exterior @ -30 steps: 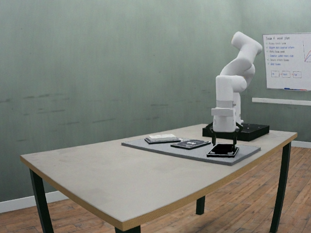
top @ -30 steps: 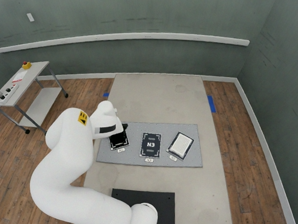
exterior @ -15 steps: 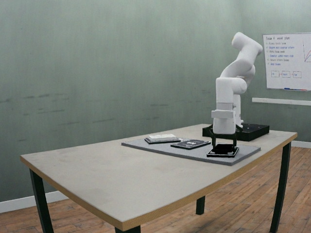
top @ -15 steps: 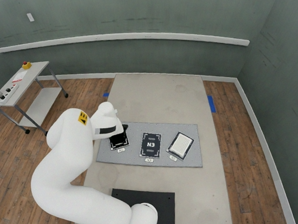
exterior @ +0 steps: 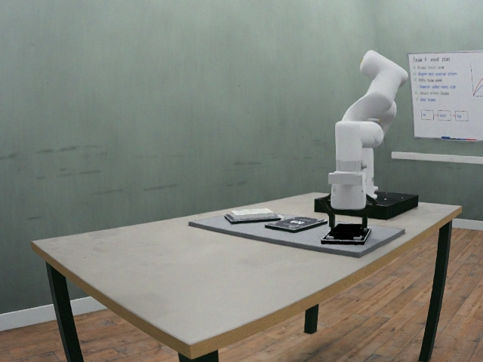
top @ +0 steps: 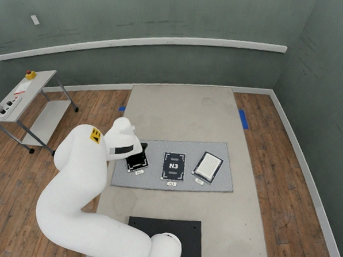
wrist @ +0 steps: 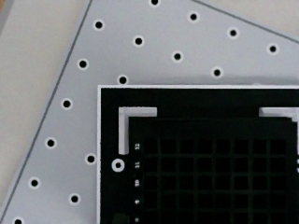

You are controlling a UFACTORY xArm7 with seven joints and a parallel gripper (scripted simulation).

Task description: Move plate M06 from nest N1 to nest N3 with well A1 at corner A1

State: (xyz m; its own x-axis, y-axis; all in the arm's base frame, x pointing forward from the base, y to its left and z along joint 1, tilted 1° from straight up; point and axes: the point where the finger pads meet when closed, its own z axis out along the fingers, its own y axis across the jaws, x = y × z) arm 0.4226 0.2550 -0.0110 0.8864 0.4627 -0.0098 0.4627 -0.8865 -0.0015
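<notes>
Right now my hand is 1 cm above the black plate M06. Also, from my hand: white plate M09: 41 cm to the right, 1 cm below; then dark nest N3: 2 cm behind, 22 cm to the right, 2 cm below.
</notes>
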